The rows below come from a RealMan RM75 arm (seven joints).
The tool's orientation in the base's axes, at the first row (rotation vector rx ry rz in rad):
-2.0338, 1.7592, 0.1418
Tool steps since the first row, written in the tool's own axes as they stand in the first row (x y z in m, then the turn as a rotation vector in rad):
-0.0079, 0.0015, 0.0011, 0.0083, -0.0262, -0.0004
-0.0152, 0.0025, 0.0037, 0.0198, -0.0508, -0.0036
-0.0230, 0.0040, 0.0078, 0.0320, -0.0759, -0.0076
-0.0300, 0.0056, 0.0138, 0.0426, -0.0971, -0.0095
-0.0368, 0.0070, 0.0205, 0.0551, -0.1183, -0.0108
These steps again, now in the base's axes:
-0.0027, 0.0075, 0.0015, 0.0266, -0.0054, 0.0043
-0.0044, 0.0151, 0.0015, 0.0517, -0.0150, 0.0094
-0.0064, 0.0238, 0.0002, 0.0772, -0.0255, 0.0152
-0.0080, 0.0324, -0.0031, 0.0991, -0.0340, 0.0187
-0.0092, 0.0411, -0.0070, 0.1215, -0.0441, 0.0209

